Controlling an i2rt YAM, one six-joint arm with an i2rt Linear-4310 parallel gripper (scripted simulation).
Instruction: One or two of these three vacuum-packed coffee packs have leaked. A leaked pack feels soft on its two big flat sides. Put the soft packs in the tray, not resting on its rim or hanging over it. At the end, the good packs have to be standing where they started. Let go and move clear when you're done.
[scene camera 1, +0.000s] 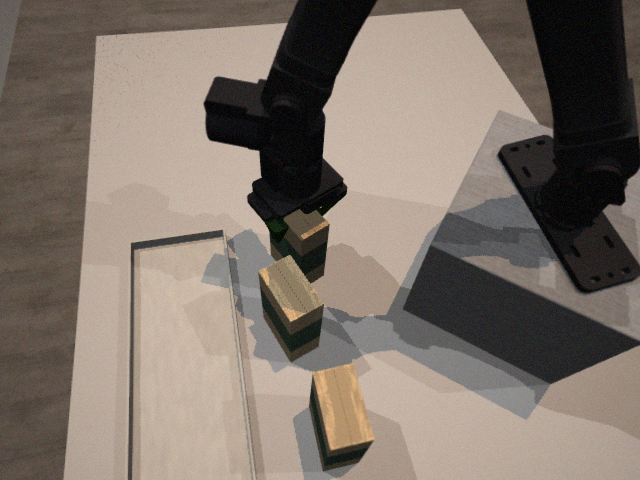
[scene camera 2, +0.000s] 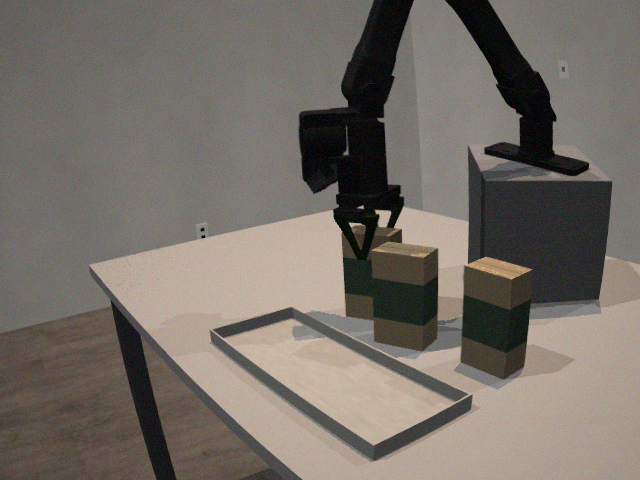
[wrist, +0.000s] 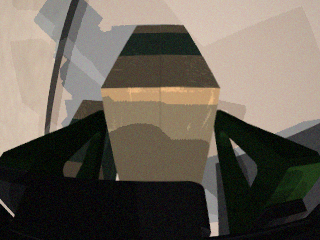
Observation:
In view: my gripper (scene camera 1: 297, 227) and a grey-rimmed tray (scene camera 1: 186, 397).
The grey-rimmed tray shows as well in scene camera 2 (scene camera 2: 384, 399). My gripper shows as well in scene camera 2 (scene camera 2: 372, 252) and in the wrist view (wrist: 160, 118).

